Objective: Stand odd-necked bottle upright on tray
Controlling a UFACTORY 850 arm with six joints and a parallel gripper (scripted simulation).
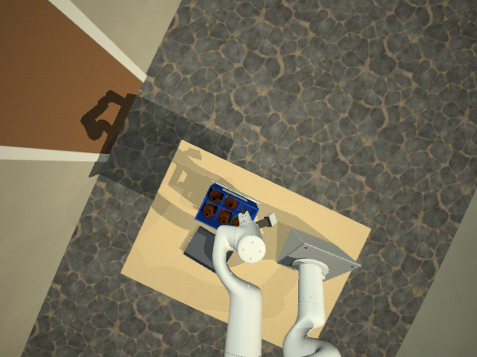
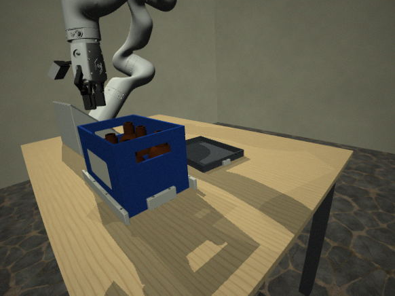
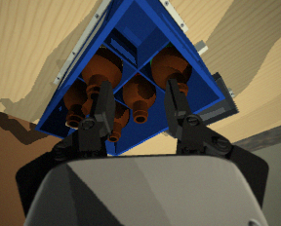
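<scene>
My hand is 160 mm above the brown bottle, 90 mm to the right of it and 20 mm short of it. Also, from my hand: blue crate (160 mm below, 90 mm ahead, 30 mm to the left); then dark tray (310 mm to the left, 230 mm below, 130 mm ahead).
</scene>
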